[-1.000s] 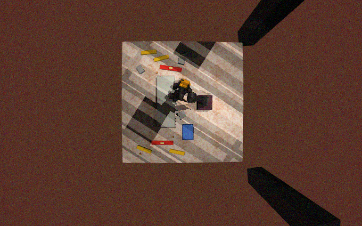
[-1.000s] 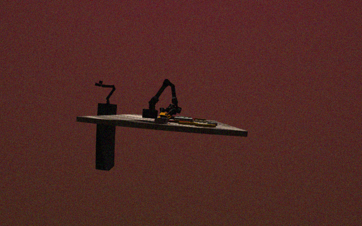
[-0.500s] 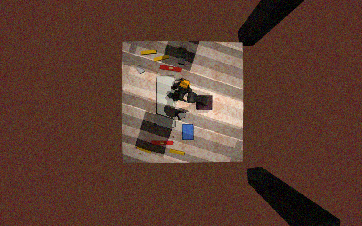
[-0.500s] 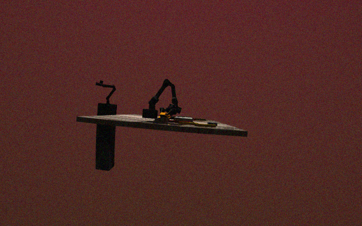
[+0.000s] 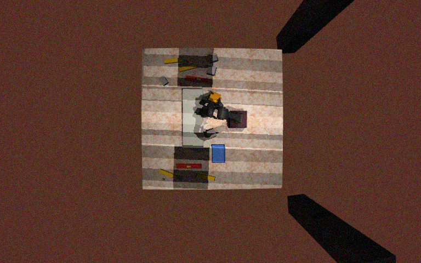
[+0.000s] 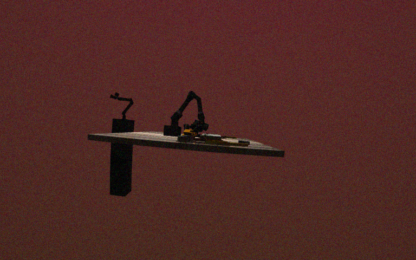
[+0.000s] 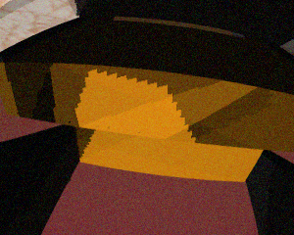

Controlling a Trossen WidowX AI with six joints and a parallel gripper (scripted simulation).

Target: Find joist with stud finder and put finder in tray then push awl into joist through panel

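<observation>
The stud finder lies 1 cm to the right of my gripper tip, 1 cm below it and 1 cm ahead of it. From my gripper tip the other things lie so: blue tray: 51 cm to the left, 5 cm below, 2 cm ahead; then awl: 6 cm below, 4 cm to the right, 1 cm ahead.
</observation>
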